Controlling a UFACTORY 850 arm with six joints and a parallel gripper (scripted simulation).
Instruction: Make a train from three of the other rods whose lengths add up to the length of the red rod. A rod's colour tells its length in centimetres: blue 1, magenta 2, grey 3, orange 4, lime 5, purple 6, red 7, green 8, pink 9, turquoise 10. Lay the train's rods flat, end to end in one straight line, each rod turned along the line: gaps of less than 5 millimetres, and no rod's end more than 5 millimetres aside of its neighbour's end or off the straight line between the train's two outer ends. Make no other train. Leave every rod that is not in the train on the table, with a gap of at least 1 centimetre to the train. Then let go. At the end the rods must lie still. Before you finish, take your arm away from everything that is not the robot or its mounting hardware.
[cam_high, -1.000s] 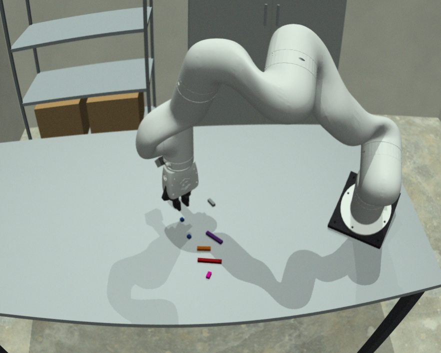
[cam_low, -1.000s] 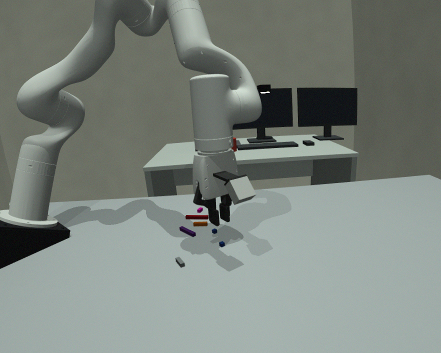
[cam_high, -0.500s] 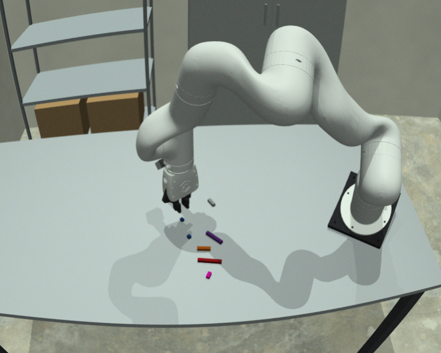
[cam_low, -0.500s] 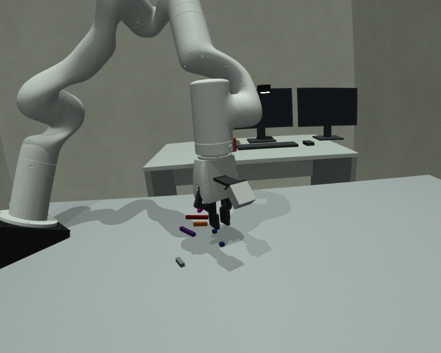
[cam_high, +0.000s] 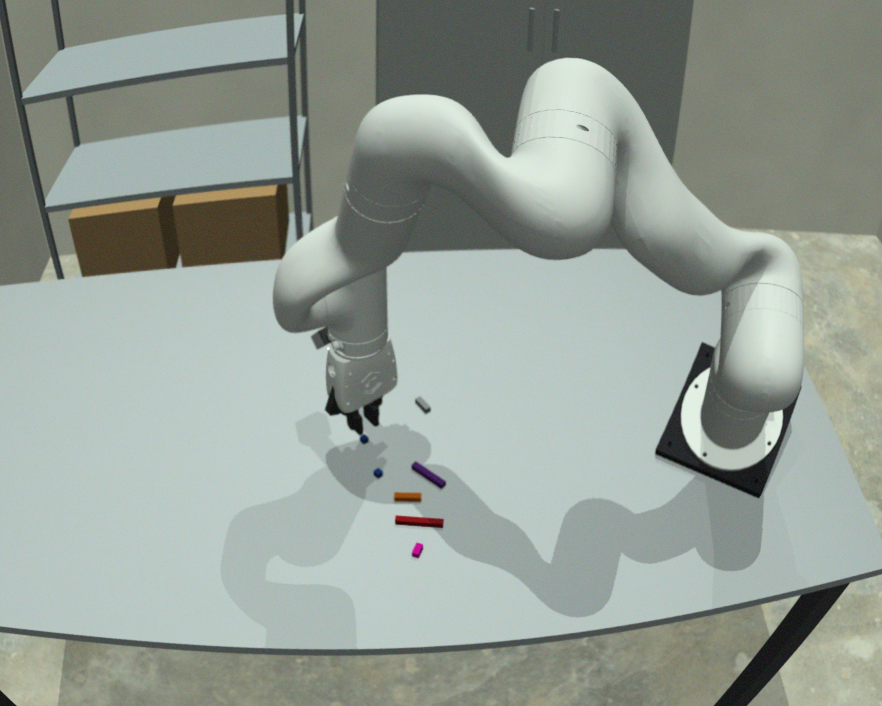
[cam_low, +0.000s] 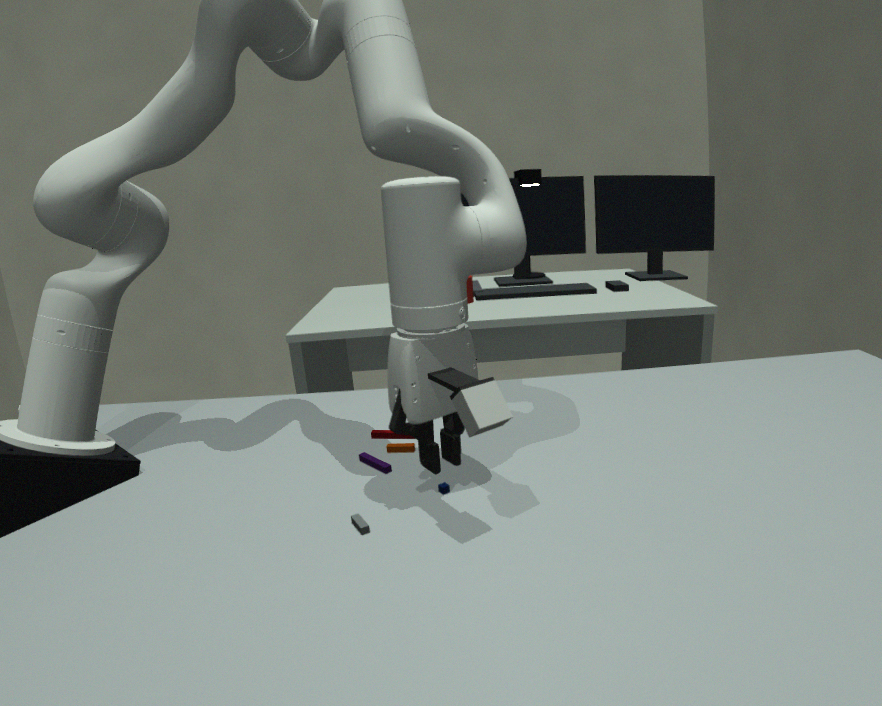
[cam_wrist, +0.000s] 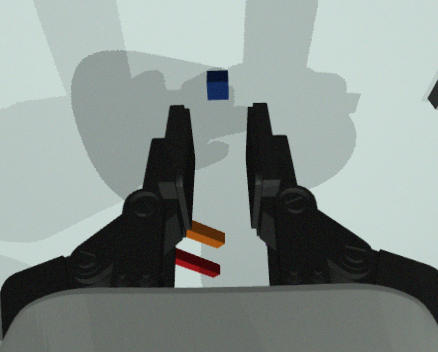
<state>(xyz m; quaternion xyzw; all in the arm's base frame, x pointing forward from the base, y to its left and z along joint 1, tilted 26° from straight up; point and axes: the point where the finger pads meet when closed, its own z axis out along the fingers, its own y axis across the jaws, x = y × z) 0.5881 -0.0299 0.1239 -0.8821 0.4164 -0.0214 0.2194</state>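
Right now my hand is 50 mm above the blue rod. Round my hand: grey rod (90 mm behind, 80 mm to the right, 50 mm below); then orange rod (80 mm behind, 110 mm to the left, 50 mm below); then purple rod (100 mm behind, 70 mm to the left, 50 mm below).
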